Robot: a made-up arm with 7 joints. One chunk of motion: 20 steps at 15 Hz.
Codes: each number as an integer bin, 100 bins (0 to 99) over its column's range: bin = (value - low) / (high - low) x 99, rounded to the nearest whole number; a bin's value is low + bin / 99 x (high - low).
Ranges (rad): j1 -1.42..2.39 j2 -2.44..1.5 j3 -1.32..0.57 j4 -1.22..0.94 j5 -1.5..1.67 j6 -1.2..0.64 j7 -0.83..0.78
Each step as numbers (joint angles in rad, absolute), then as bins.
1 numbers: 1.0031 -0.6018 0.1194 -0.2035 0.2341 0.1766 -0.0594
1 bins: 63 46 75 47 54 74 47
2 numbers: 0.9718 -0.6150 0.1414 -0.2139 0.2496 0.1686 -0.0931
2 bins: 62 46 77 46 55 74 45
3 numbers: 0.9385 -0.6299 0.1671 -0.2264 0.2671 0.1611 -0.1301
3 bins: 61 45 78 46 55 73 43
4 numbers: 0.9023 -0.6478 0.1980 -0.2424 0.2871 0.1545 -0.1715
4 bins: 60 45 80 45 56 73 40
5 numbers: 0.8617 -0.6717 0.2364 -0.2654 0.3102 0.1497 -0.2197
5 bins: 59 44 82 44 57 73 38
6 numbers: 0.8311 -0.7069 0.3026 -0.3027 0.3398 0.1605 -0.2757
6 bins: 58 44 85 42 57 73 34
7 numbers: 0.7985 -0.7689 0.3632 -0.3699 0.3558 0.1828 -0.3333
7 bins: 58 42 88 39 58 74 31
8 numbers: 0.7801 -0.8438 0.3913 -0.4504 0.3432 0.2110 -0.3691
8 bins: 57 40 90 35 58 76 28
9 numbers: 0.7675 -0.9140 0.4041 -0.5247 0.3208 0.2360 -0.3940
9 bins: 57 38 90 32 57 77 27
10 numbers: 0.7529 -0.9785 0.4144 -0.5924 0.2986 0.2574 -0.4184
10 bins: 56 37 91 29 56 78 25
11 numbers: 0.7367 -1.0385 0.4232 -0.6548 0.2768 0.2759 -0.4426
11 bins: 56 35 91 26 55 79 24
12 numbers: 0.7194 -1.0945 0.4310 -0.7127 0.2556 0.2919 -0.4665
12 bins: 56 34 92 23 55 80 22
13 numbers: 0.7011 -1.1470 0.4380 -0.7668 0.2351 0.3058 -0.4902
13 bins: 55 32 92 21 54 81 21
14 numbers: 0.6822 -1.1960 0.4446 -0.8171 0.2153 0.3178 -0.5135
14 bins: 55 31 92 18 54 82 19
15 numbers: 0.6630 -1.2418 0.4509 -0.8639 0.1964 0.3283 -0.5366
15 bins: 54 30 93 16 53 82 18
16 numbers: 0.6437 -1.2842 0.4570 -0.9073 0.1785 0.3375 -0.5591
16 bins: 54 29 93 14 52 83 17
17 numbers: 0.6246 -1.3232 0.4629 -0.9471 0.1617 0.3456 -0.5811
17 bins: 53 28 93 13 52 83 15
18 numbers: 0.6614 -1.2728 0.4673 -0.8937 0.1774 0.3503 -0.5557
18 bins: 54 29 94 15 52 83 17
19 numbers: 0.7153 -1.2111 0.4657 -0.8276 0.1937 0.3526 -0.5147
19 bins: 55 31 94 18 53 84 19
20 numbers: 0.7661 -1.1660 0.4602 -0.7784 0.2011 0.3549 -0.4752
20 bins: 57 32 93 20 53 84 22
